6 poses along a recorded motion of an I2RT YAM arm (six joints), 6.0 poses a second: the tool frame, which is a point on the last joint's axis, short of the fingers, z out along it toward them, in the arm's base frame.
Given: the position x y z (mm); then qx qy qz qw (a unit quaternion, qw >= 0).
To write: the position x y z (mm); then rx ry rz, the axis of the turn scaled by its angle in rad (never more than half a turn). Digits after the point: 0 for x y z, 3 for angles.
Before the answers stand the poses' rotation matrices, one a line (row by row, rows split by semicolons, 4 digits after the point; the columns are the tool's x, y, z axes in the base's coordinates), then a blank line. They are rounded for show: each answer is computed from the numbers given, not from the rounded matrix.
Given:
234, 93, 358, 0.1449, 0.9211, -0.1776, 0.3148
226, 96, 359, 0.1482, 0.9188, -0.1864, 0.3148
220, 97, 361, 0.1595, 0.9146, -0.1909, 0.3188
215, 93, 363, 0.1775, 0.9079, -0.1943, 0.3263
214, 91, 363, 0.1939, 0.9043, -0.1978, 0.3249
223, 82, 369, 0.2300, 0.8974, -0.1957, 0.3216
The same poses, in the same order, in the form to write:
-0.7598 0.3787 0.5284; 0.1551 0.8949 -0.4184; -0.6314 -0.2359 -0.7387
-0.7579 0.3897 0.5232; 0.1550 0.8866 -0.4358; -0.6337 -0.2492 -0.7323
-0.7459 0.4135 0.5222; 0.1700 0.8762 -0.4509; -0.6440 -0.2475 -0.7239
-0.7240 0.4491 0.5235; 0.1955 0.8615 -0.4686; -0.6615 -0.2370 -0.7116
-0.7137 0.4792 0.5109; 0.2221 0.8466 -0.4837; -0.6643 -0.2317 -0.7106
-0.6873 0.5387 0.4872; 0.2869 0.8176 -0.4992; -0.6673 -0.2033 -0.7165

234, 93, 358, 0.382, 2.427, -0.468
226, 96, 359, 0.391, 2.421, -0.491
220, 97, 361, 0.419, 2.405, -0.502
215, 93, 363, 0.465, 2.379, -0.509
214, 91, 363, 0.508, 2.371, -0.519
223, 82, 369, 0.604, 2.357, -0.514

